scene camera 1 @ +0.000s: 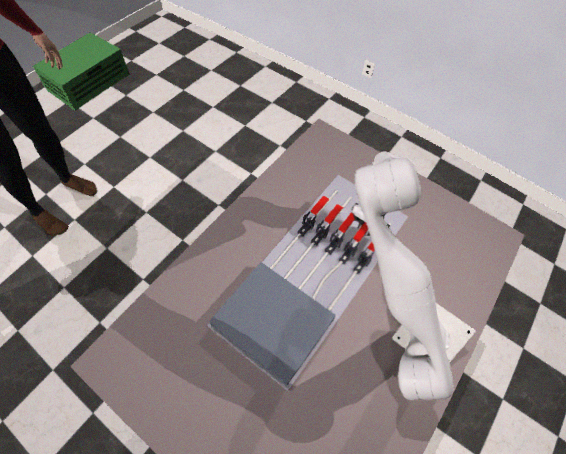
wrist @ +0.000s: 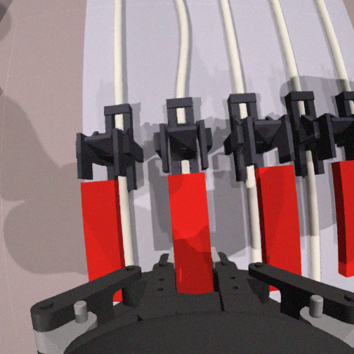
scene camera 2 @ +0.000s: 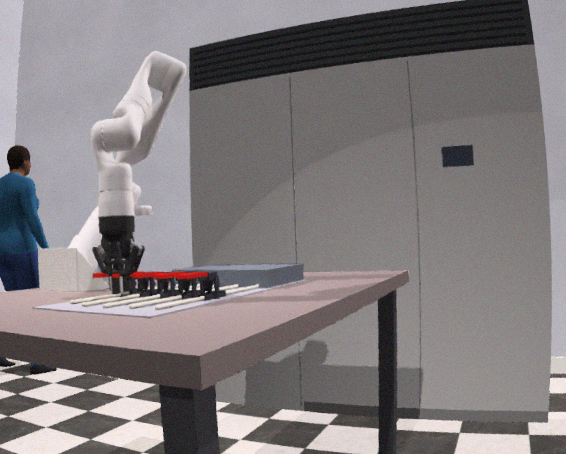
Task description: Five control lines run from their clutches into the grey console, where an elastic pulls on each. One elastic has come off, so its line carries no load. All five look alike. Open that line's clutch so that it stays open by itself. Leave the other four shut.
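Pixels of known places: gripper, between the fingertips: [scene camera 1: 363, 231] [scene camera 2: 120, 294]; arm's base, origin of its link: [scene camera 2: 76, 268].
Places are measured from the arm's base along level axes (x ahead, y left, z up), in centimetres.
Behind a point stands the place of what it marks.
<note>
Five cream lines run from black clutches into the grey console [scene camera 1: 272, 312] {x 39.0, y 22.1, z -1.0 cm} [scene camera 2: 250, 275] {x 47.2, y 11.7, z -2.4 cm}. Four look straight; the bent line [scene camera 1: 324, 281] {x 33.2, y 3.2, z -5.4 cm} [wrist: 183, 55] is second from the left in the wrist view. Its clutch [wrist: 181, 135] has a red handle [scene camera 1: 361, 233] {x 32.4, y -15.4, z 0.2 cm} [wrist: 189, 210] that lies level, like the other red handles in scene camera 2. My gripper [scene camera 2: 120, 289] {x 32.7, y -19.1, z -4.0 cm} [wrist: 192, 258] points down and is shut on this handle, a fingertip against each side near its free end. The arm hides the fingers in scene camera 1.
Neighbouring red handles [wrist: 101, 220] [wrist: 280, 220] stand close on both sides of my fingers. The clutches sit on a pale board [scene camera 1: 340, 184] {x 50.0, y -31.7, z -5.4 cm} [scene camera 2: 145, 312] {x 49.4, y -31.4, z -5.4 cm} on the brown table [scene camera 1: 200, 280] {x 63.7, y 26.9, z -5.7 cm} [scene camera 2: 250, 330] {x 73.8, y -39.5, z -5.7 cm}. A person [scene camera 1: 25, 110] and a green box [scene camera 1: 82, 65] are off the table.
</note>
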